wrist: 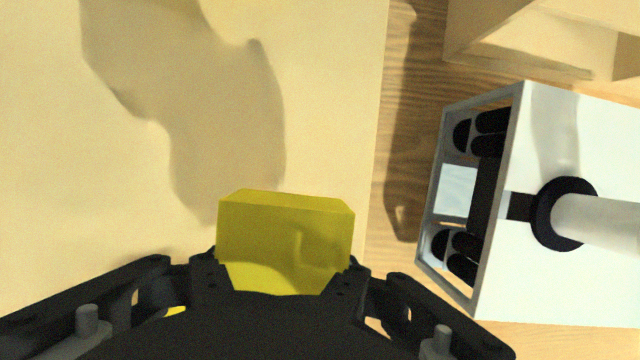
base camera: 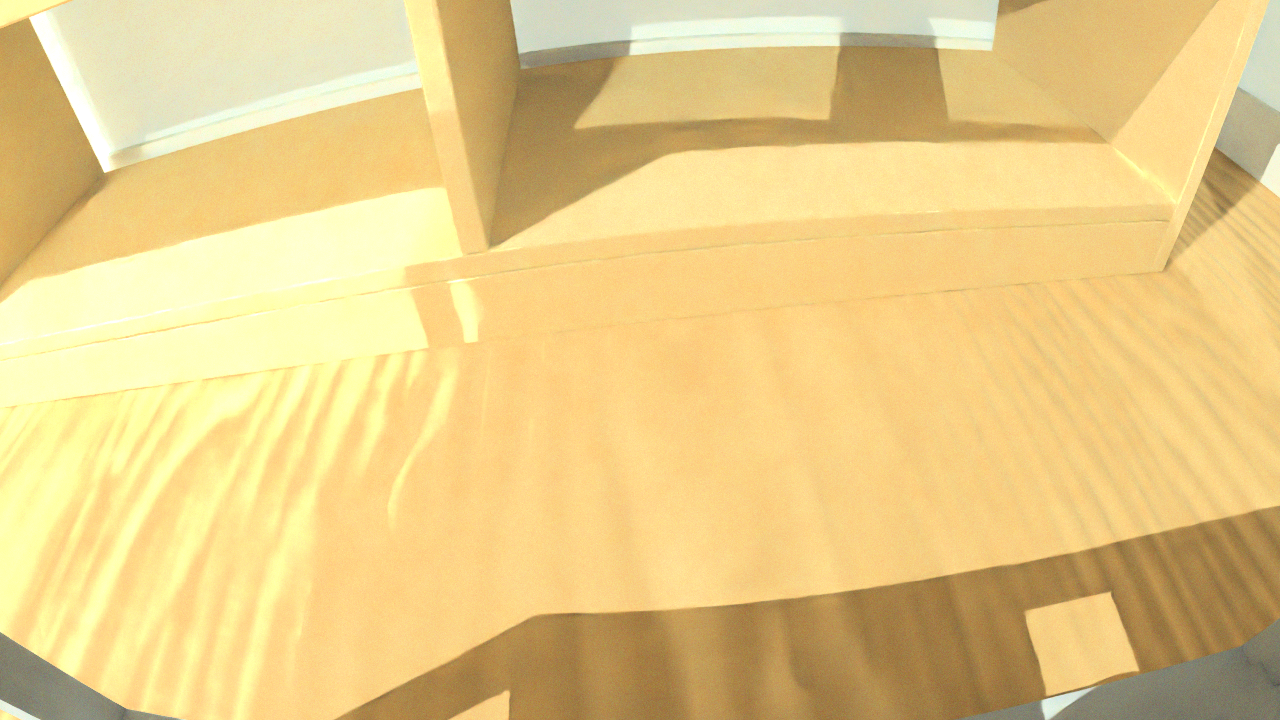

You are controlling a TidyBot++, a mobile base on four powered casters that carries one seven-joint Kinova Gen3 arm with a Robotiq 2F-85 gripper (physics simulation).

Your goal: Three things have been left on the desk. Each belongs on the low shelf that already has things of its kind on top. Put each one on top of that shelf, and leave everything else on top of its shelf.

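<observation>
My gripper [wrist: 285, 256] is shut on a yellow block [wrist: 285, 230] in the wrist view. The block is held above the pale wooden top of a low shelf [wrist: 325, 100], near its right edge. A small part of another yellow object [wrist: 175, 311] shows through the left finger linkage; most of it is hidden by the gripper. The base camera view shows the open front of a low wooden shelf unit [base camera: 805, 259], with an upright divider [base camera: 447, 134] between two compartments. Its top surface, the gripper and the held block do not show there.
The robot's white base [wrist: 560, 285] with black casters and an upright pole stands right of the shelf top in the wrist view. Another pale wooden furniture piece [wrist: 485, 30] is at the upper right. Wooden floor [base camera: 716, 465] lies in front of the shelf unit.
</observation>
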